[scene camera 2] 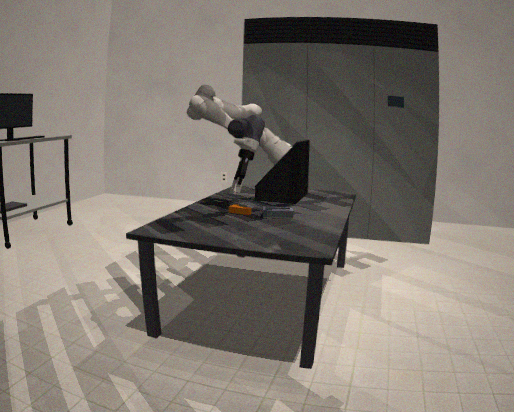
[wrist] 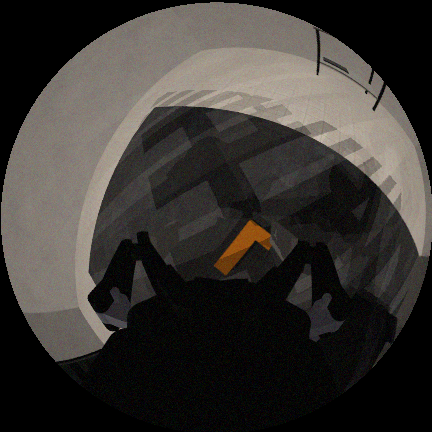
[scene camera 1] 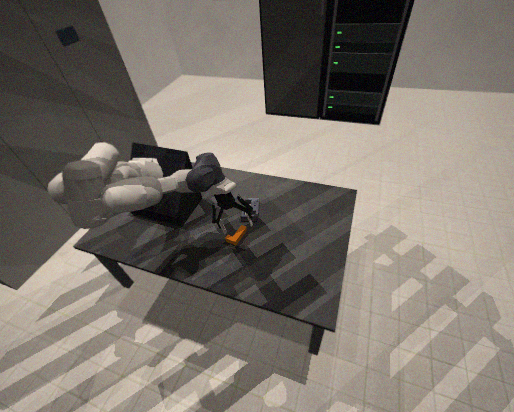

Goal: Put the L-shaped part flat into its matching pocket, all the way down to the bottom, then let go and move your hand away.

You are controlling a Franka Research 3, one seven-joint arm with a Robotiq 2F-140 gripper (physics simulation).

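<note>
The orange L-shaped part lies flat on the dark table. The small grey block with the pocket stands beside it, apart from it; one finger partly covers it in scene camera 1, and I cannot make it out in the wrist view. The inside of the pocket is too small to read. My gripper is open and empty. Its fingertips point down, a little above the table and near the part, with the part showing between the fingers in the wrist view.
The table carries the black angular mount of the arm, behind the block in scene camera 2. A server rack stands beyond the table. A wheeled cart with a monitor stands off to the left in scene camera 2.
</note>
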